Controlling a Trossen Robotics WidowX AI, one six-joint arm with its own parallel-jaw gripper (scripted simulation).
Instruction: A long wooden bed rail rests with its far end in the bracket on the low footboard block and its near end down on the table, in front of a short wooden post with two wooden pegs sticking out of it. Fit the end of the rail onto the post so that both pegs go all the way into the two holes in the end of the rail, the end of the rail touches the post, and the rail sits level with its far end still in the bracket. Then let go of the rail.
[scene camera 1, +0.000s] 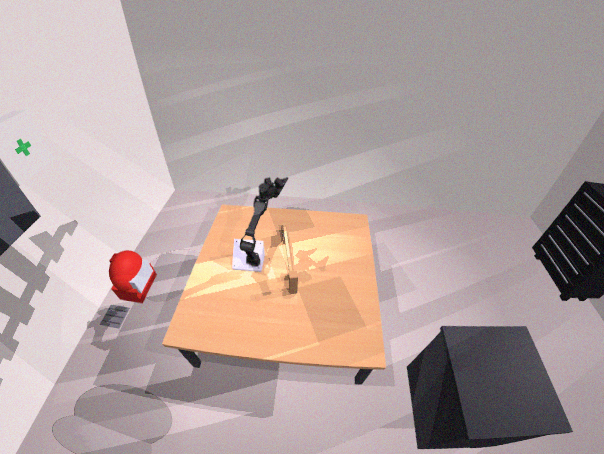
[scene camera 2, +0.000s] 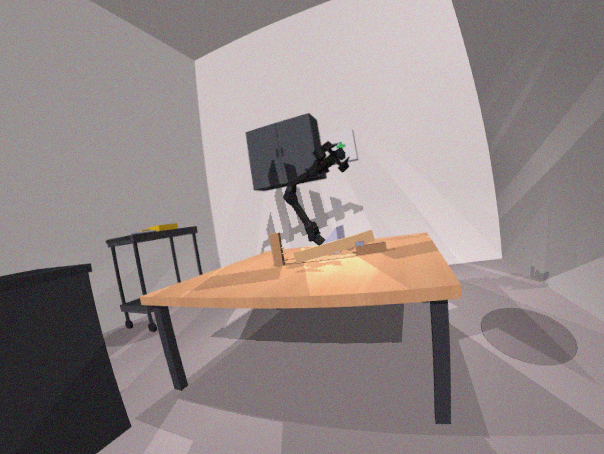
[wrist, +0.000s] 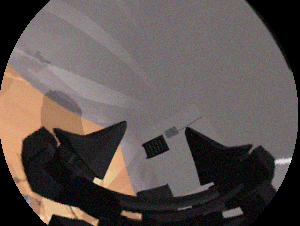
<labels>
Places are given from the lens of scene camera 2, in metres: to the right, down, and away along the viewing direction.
wooden bed rail (scene camera 2: 346, 243): 0.24, 0.09, 1.45
wooden post (scene camera 2: 275, 239): -0.14, 0.07, 1.49
</labels>
